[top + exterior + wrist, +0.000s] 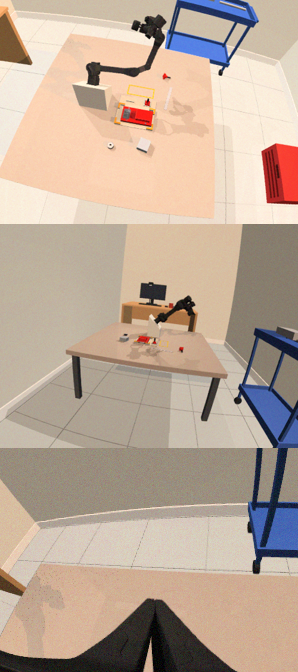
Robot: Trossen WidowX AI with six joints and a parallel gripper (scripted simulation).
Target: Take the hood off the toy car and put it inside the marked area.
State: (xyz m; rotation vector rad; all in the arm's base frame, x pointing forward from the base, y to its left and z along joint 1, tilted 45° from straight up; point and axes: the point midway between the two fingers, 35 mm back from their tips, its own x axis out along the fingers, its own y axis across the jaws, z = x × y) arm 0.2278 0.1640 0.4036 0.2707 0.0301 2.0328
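Now: the red hood 480 mm to the right of my gripper tip, 300 mm below it and 150 mm ahead of it. Also, from my gripper tip: round ring: 720 mm to the right, 330 mm below, 10 mm ahead; white strip: 340 mm below, 290 mm ahead, 260 mm to the right.
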